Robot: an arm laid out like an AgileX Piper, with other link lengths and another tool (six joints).
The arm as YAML. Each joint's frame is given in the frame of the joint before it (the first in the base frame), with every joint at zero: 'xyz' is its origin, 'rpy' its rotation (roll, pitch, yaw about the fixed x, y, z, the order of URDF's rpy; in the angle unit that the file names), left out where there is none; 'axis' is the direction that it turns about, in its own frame. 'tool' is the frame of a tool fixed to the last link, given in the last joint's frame.
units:
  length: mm
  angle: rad
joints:
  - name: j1
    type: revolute
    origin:
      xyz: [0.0, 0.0, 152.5]
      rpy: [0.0, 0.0, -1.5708]
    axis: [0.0, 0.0, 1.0]
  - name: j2
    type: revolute
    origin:
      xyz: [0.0, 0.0, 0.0]
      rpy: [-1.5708, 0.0, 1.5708]
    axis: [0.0, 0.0, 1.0]
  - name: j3
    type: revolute
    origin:
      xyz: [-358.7, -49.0, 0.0]
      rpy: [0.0, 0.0, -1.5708]
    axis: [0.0, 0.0, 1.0]
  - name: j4
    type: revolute
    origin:
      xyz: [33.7, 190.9, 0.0]
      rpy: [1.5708, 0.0, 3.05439]
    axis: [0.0, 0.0, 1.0]
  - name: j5
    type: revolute
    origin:
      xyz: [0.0, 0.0, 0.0]
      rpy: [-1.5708, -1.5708, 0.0]
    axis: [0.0, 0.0, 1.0]
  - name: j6
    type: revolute
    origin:
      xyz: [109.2, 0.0, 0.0]
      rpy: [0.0, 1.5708, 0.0]
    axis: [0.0, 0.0, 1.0]
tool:
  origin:
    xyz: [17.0, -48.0, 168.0]
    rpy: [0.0, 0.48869, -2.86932]
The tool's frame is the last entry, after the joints.
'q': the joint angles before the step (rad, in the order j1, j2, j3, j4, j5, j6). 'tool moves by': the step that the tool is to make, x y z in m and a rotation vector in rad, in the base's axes. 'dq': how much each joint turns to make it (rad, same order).
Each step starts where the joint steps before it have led.
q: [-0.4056 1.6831 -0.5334 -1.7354 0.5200 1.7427]
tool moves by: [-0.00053 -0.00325 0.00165 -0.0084 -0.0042 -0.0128]
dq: [0.0000 0.0048 -0.0041 -0.0018 0.0127 0.0116]
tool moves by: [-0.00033 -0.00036 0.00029 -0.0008 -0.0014 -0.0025]
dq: [0.0000 0.0000 0.0002 -0.0005 0.0016 0.0030]
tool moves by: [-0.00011 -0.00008 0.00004 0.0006 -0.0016 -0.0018]
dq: [0.0000 0.0000 -0.0001 0.0002 0.0000 0.0023]
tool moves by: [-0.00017 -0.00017 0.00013 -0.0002 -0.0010 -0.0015]
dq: [0.0000 0.0000 0.0001 -0.0003 0.0007 0.0019]
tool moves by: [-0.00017 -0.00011 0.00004 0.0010 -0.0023 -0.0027]
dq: [0.0000 0.0000 -0.0002 0.0007 0.0000 0.0030]
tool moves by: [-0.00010 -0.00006 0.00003 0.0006 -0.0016 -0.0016]
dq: [-0.0001 -0.0001 0.0001 -0.0003 -0.0001 0.0025]
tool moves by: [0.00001 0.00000 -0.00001 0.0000 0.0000 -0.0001]
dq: [0.0001 0.0001 -0.0001 0.0002 0.0001 0.0000]
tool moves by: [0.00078 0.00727 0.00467 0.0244 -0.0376 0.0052]
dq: [0.0000 -0.0329 0.0042 0.0107 -0.0350 0.0038]
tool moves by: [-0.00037 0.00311 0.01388 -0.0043 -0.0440 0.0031]
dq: [0.0000 -0.0440 0.0000 0.0043 -0.0132 0.0001]
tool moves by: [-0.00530 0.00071 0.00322 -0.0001 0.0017 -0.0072]
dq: [0.0000 -0.0187 0.0001 0.0443 0.0020 -0.0439]
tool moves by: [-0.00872 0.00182 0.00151 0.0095 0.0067 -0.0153]
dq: [0.0001 -0.0235 -0.0002 0.0795 0.0016 -0.0718]
